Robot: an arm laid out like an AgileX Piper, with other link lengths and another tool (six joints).
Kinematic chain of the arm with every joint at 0, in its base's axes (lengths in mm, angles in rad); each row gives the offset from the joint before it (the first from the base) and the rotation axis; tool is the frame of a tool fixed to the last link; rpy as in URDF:
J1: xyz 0 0 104.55 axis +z
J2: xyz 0 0 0 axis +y
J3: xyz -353 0 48.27 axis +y
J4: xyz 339.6 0 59.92 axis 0.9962 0 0.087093
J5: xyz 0 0 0 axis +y
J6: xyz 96.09 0 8.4 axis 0.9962 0 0.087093
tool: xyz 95.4 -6 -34.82 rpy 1.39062 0.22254 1.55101
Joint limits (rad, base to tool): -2.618..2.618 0..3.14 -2.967..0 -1.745..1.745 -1.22..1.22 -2.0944..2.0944
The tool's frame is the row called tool.
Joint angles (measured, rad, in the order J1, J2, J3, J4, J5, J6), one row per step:
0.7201, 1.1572, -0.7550, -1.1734, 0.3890, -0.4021
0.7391, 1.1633, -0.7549, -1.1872, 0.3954, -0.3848
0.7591, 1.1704, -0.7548, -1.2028, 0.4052, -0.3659
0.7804, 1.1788, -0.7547, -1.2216, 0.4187, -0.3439
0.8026, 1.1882, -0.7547, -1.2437, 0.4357, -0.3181
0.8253, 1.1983, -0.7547, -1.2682, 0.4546, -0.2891
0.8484, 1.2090, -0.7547, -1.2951, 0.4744, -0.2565
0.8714, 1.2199, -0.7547, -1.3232, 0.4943, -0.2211
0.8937, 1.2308, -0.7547, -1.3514, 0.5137, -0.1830
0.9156, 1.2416, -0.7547, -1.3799, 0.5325, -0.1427
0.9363, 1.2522, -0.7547, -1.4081, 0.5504, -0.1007
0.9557, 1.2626, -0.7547, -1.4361, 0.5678, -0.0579
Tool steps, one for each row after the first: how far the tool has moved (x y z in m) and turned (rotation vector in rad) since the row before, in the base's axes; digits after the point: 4 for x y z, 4 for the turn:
-0.0021, 0.0062, -0.0018, -0.0021, 0.0015, 0.0103
-0.0022, 0.0060, -0.0021, -0.0042, 0.0015, 0.0082
-0.0022, 0.0059, -0.0024, -0.0062, 0.0009, 0.0060
-0.0022, 0.0056, -0.0024, -0.0072, -0.0003, 0.0033
-0.0022, 0.0055, -0.0024, -0.0070, -0.0015, 0.0016
-0.0023, 0.0056, -0.0023, -0.0058, -0.0029, 0.0007
-0.0023, 0.0056, -0.0021, -0.0037, -0.0041, 0.0000
-0.0024, 0.0055, -0.0020, -0.0005, -0.0046, -0.0011
-0.0024, 0.0055, -0.0018, 0.0023, -0.0053, -0.0013
-0.0024, 0.0053, -0.0017, 0.0053, -0.0056, -0.0021
-0.0022, 0.0050, -0.0015, 0.0073, -0.0061, -0.0028

